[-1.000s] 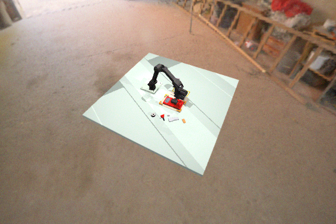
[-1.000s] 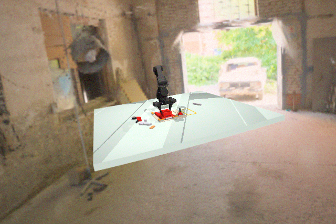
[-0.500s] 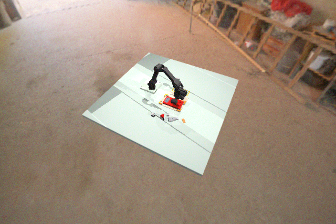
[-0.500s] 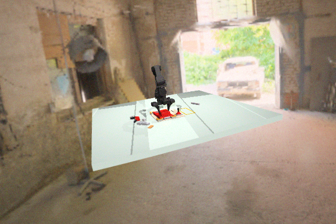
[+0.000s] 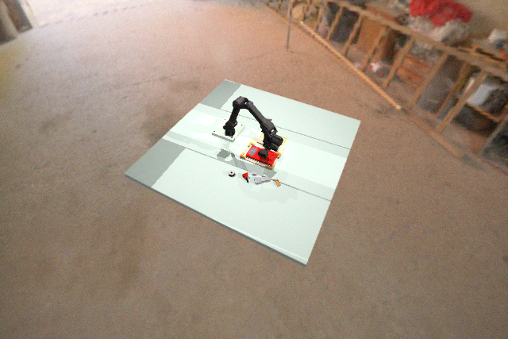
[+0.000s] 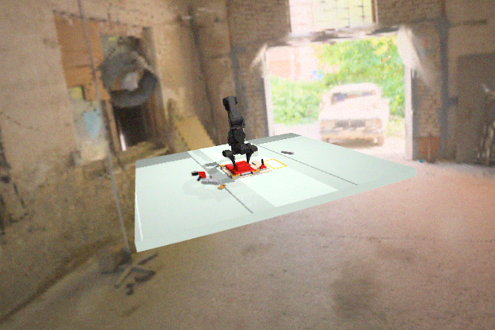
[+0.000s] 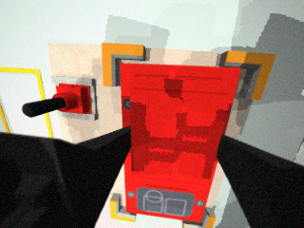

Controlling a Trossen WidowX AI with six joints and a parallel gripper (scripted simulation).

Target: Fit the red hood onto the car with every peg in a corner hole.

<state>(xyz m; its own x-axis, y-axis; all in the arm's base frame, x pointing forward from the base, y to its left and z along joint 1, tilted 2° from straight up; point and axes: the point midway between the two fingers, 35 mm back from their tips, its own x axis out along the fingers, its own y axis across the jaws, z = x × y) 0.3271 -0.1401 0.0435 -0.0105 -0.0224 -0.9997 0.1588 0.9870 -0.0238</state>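
The red hood lies right at my gripper tip. From my gripper tip the other things lie so: grey bar: 120 mm behind, 410 mm to the left, 30 mm below.
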